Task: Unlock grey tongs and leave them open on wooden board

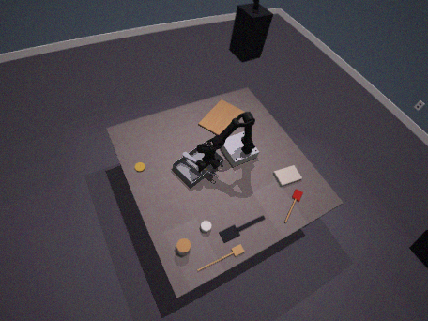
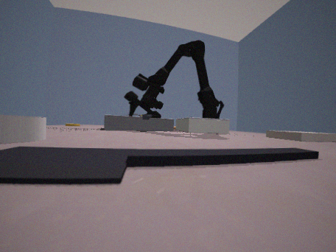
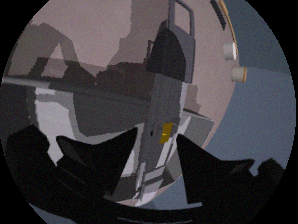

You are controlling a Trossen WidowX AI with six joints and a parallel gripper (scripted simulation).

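Now: gripper tip 20 mm past the roasting tin, 70 mm to the left of it and 10 mm above it. The rest, counted from my gripper tip: yellow lock piece (30 mm behind, 20 mm to the left, 30 mm above); white cylinder (170 mm ahead, 350 mm to the left, 20 mm below); black spatula (20 mm behind, 460 mm to the left, 30 mm below).
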